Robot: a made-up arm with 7 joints.
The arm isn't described. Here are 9 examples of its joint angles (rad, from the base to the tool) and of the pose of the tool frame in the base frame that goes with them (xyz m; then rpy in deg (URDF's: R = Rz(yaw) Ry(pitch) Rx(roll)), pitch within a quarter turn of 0, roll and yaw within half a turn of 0).
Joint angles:
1: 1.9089 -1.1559 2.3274 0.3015 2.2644 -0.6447 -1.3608
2: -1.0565 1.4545 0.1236 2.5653 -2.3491 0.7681 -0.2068
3: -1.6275 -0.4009 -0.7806 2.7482 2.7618 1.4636 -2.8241
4: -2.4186 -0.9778 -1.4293 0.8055 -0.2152 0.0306 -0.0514
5: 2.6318 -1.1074 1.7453 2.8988 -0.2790 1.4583 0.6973
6: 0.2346 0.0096 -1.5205 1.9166 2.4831 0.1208 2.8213
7: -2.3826 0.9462 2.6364 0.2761 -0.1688 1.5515 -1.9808
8: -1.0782 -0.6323 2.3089 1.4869 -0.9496 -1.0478 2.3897
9: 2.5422 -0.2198 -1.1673 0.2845 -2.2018 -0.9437 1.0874
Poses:
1: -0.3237 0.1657 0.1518 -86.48 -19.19 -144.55
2: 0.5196 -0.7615 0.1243 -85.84 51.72 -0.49
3: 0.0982 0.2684 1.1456 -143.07 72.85 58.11
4: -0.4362 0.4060 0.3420 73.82 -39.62 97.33
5: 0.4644 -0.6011 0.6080 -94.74 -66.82 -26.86
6: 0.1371 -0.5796 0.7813 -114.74 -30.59 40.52
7: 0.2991 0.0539 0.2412 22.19 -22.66 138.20
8: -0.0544 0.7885 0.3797 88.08 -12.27 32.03
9: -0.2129 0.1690 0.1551 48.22 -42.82 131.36
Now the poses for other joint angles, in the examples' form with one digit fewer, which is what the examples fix.
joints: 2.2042 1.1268 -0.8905 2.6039 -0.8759 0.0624 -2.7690
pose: -0.490 0.838 0.533 100.7 20.9 8.5
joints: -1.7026 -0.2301 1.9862 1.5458 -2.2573 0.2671 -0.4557
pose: 0.750 0.331 0.547 -94.4 73.4 86.2
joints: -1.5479 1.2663 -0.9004 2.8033 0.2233 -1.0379 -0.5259
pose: 0.102 -0.763 0.656 -131.3 -0.9 39.1
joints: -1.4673 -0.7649 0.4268 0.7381 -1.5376 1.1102 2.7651
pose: 0.255 -0.419 0.579 109.7 -28.9 132.0
